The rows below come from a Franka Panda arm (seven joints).
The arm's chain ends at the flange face. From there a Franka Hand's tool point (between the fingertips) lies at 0.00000 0.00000 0.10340 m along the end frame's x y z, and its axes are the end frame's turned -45 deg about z.
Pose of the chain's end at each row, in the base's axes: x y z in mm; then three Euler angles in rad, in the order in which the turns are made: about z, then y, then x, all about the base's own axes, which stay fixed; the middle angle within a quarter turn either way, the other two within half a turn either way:
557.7 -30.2 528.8 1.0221 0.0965 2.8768
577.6 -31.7 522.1 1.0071 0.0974 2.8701
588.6 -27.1 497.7 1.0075 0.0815 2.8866
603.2 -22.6 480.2 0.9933 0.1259 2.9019
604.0 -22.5 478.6 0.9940 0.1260 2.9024
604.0 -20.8 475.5 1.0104 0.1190 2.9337
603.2 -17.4 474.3 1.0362 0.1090 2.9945
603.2 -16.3 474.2 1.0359 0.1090 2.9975
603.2 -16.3 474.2 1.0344 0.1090 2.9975
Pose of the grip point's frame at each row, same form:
567.7 -57.1 429.5 0.2367 0.0965 2.8768
587.7 -59.3 423.0 0.2217 0.0974 2.8701
597.0 -53.1 398.0 0.2221 0.0815 2.8866
616.2 -47.0 380.6 0.2079 0.1259 2.9019
617.0 -46.8 378.9 0.2086 0.1260 2.9024
616.3 -42.0 375.0 0.2250 0.1190 2.9337
614.4 -32.5 372.6 0.2508 0.1090 2.9945
614.4 -31.1 372.5 0.2505 0.1090 2.9975
614.4 -31.1 372.5 0.2490 0.1090 2.9975

